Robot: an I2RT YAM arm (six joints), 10 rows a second.
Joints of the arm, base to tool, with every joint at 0 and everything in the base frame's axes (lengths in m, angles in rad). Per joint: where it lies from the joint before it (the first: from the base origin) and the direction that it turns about. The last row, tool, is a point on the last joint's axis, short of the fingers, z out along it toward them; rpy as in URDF.
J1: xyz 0 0 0.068 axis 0 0 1
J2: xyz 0.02 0.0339 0.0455 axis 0 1 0
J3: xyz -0.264 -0.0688 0 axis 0 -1 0
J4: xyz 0.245 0.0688 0.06 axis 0 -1 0
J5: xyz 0.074 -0.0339 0.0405 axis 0 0 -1
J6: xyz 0.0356 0 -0.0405 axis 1 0 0
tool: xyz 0 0 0 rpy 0 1.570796 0
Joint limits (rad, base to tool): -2.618..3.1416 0..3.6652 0..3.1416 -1.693..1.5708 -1.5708..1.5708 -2.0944..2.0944
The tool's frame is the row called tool.
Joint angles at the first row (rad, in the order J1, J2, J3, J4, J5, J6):
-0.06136, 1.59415, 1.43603, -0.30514, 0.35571, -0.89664
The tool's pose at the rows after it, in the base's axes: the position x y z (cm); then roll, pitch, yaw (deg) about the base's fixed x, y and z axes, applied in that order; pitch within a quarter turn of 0, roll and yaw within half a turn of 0:
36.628 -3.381 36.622 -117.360 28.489 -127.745
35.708 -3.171 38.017 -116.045 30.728 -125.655
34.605 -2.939 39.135 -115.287 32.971 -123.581
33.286 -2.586 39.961 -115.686 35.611 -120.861
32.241 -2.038 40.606 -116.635 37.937 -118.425
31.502 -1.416 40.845 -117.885 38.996 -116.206
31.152 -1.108 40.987 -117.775 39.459 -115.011
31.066 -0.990 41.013 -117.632 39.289 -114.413
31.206 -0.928 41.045 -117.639 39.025 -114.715
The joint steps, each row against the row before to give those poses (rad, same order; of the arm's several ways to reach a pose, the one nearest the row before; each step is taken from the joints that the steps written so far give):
0.00014, -0.02208, 0.03360, -0.03262, -0.03161, 0.02325
0.00138, -0.03574, 0.00767, -0.00851, -0.03058, 0.01059
0.00118, -0.04044, -0.00272, -0.01201, -0.03648, 0.01540
0.00180, -0.04683, -0.01248, -0.02217, -0.06190, 0.02263
0.00906, -0.03473, -0.00346, -0.02896, -0.05562, 0.02424
0.01356, -0.02382, -0.00561, -0.02687, -0.04478, 0.00842
0.00797, -0.01281, -0.00612, -0.00225, -0.01334, 0.00210
0.00328, -0.00326, -0.00190, -0.00034, -0.00395, -0.00529
0.00314, 0.00594, 0.00675, -0.00266, 0.00929, -0.00090

